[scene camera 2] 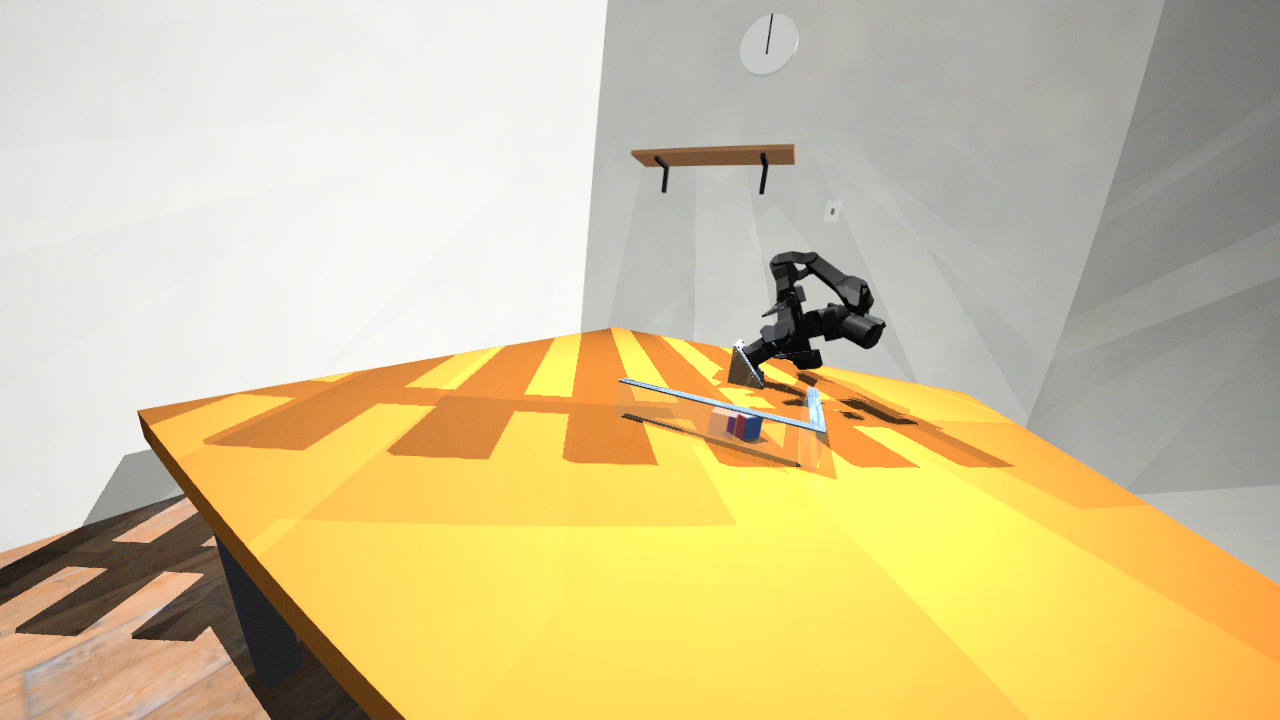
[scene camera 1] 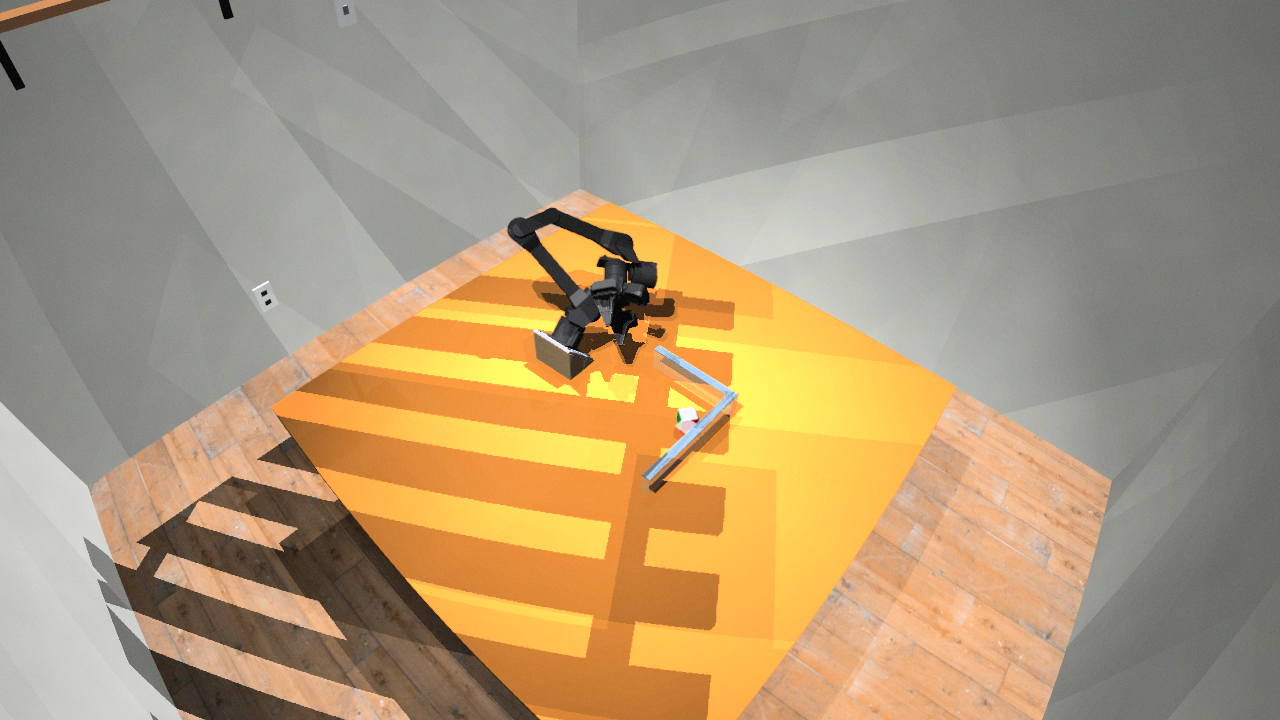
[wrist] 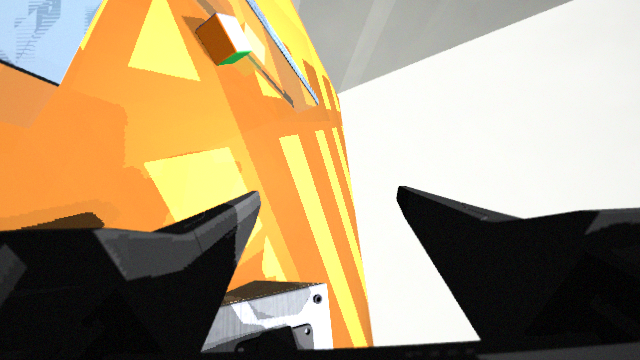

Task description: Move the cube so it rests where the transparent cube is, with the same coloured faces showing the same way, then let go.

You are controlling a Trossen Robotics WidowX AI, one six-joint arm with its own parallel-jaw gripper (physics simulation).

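Pixels of known places: gripper, fingertip midpoint: point(scene camera 2: 768, 336) point(scene camera 1: 614, 336) point(wrist: 328, 195); arm's base, origin of the base link: point(scene camera 2: 749, 357) point(scene camera 1: 562, 343).
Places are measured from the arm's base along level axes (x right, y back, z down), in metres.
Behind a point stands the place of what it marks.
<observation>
The cube point(scene camera 1: 687, 415) {x -0.028, y -0.363, z 0.022 m} point(scene camera 2: 749, 425) point(wrist: 221, 39) {x -0.045, y -0.344, z 0.033 m} rests on the orange table inside the angle of an L-shaped, clear-walled barrier. It shows orange, white and green faces in the wrist view, and blue and red faces in scene camera 2. The pale transparent cube point(scene camera 2: 721, 421) point(wrist: 254, 43) stands right beside it, on the barrier side in the wrist view; the two seem to overlap or nearly touch. Its face colours are hard to tell. My gripper point(scene camera 1: 614, 329) {x -0.039, y -0.136, z -0.079 m} point(wrist: 328, 195) {x -0.039, y -0.136, z -0.079 m} is open and empty, held close to the arm's base, well away from the cube.
The barrier point(scene camera 1: 691, 438) {x 0.034, y -0.416, z 0.001 m} point(scene camera 2: 698, 400) {x 0.037, y -0.418, z 0.002 m} point(wrist: 285, 49) {x 0.045, y -0.413, z 0.001 m} has light blue top edges; one wall runs close past the cubes and the other reaches toward the arm. A metal base plate point(scene camera 1: 561, 356) {x 0.040, y -0.036, z -0.007 m} point(scene camera 2: 742, 368) {x 0.008, y -0.060, z 0.018 m} point(wrist: 270, 315) {x -0.003, y -0.046, z 0.003 m} stands beside the gripper. Striped shadows cross the table point(scene camera 1: 832, 385) {x -0.379, y -0.582, z 0.062 m}.
</observation>
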